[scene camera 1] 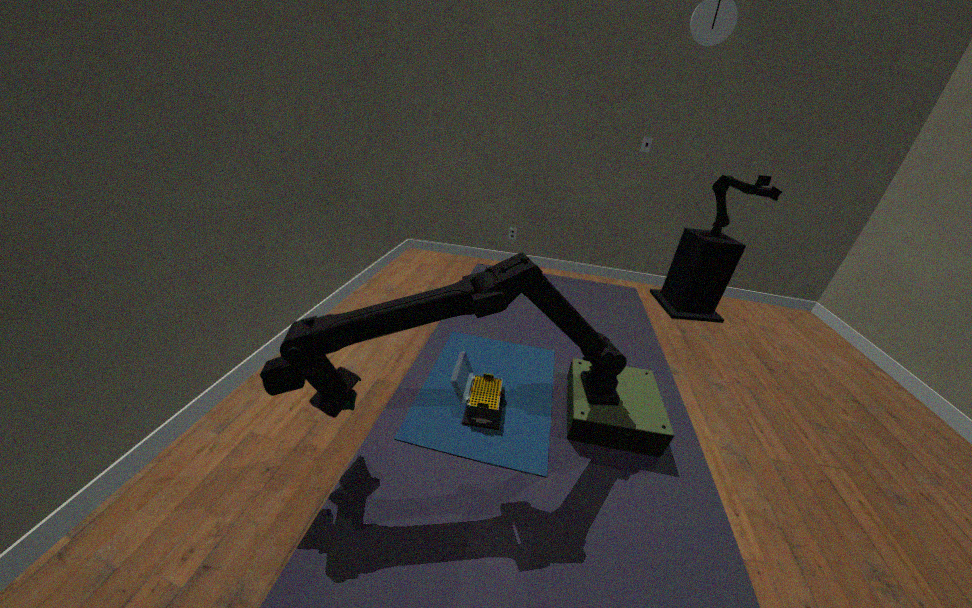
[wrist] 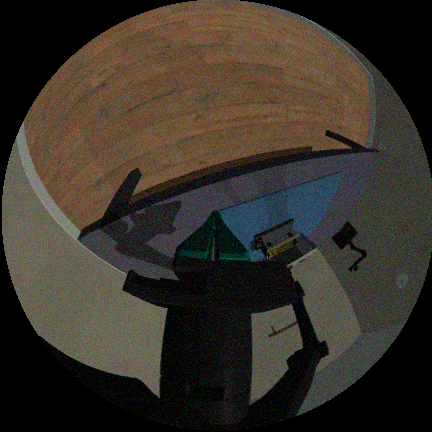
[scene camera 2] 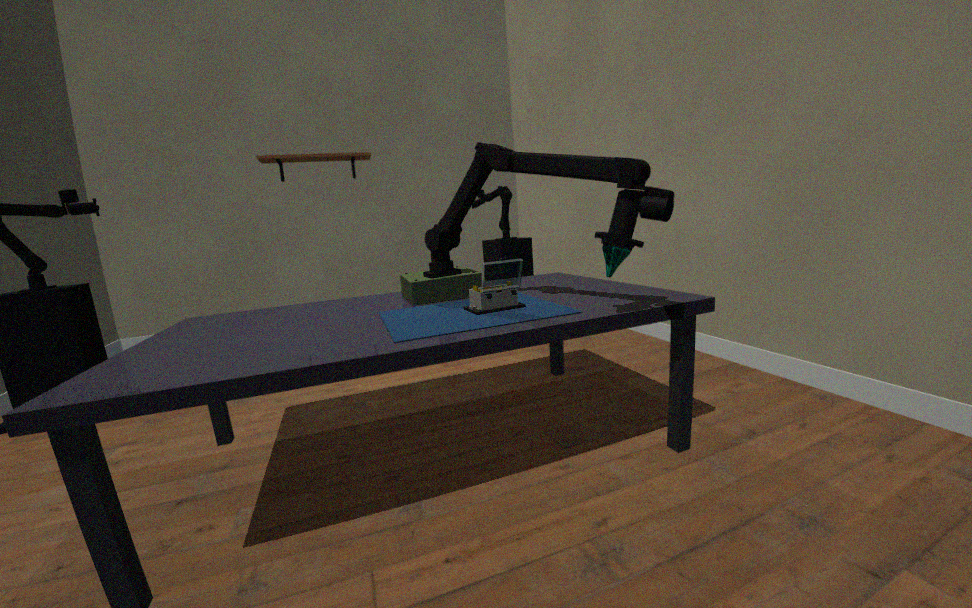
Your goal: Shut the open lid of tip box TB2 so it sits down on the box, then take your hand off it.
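Where they show: gripper, fingertip midpoint: [scene camera 1: 351, 408] [wrist: 215, 214] [scene camera 2: 608, 277]; arm's base at its link origin: [scene camera 1: 598, 389] [scene camera 2: 442, 274].
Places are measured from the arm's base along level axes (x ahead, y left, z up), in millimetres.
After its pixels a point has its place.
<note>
The tip box [scene camera 1: 483, 414] @(x 326, y 80, z -49 mm) [scene camera 2: 494, 297] @(x 365, y -1, z -42 mm) [wrist: 274, 237] @(x 368, y 35, z -48 mm) stands on the blue mat [scene camera 1: 519, 444] @(x 225, y 142, z -82 mm) [scene camera 2: 415, 326] @(x 365, y -244, z -82 mm) [wrist: 310, 200] @(x 412, y -142, z -82 mm), with a yellow perforated rack [scene camera 1: 486, 391] [wrist: 281, 248] in its top. No TB2 label is legible. Its clear lid [scene camera 1: 461, 375] @(x 396, y 7, z 20 mm) [scene camera 2: 503, 273] @(x 403, y 12, z 28 mm) stands open, roughly upright, along one long side of the box. In the wrist view the lid is hard to make out. My gripper [scene camera 2: 610, 274] @(x 651, y 158, z 18 mm) [wrist: 215, 214] @(x 651, y 158, z 18 mm) has green fingers, shut with nothing between them. It hangs in the air well away from the box and lid, beyond the mat, touching neither. In scene camera 1 its fingertips are mostly hidden.
The arm's green base block [scene camera 1: 623, 408] @(x -51, y 70, z 3 mm) [scene camera 2: 437, 286] @(x 65, y -50, z -30 mm) stands beside the mat on the purple table [scene camera 1: 645, 530] @(x -48, y 339, z -85 mm) [scene camera 2: 286, 351] @(x 357, y -556, z -85 mm). My upper arm links stretch high over the table. Another arm on a black pedestal [scene camera 1: 702, 272] stands on the floor beyond the table.
</note>
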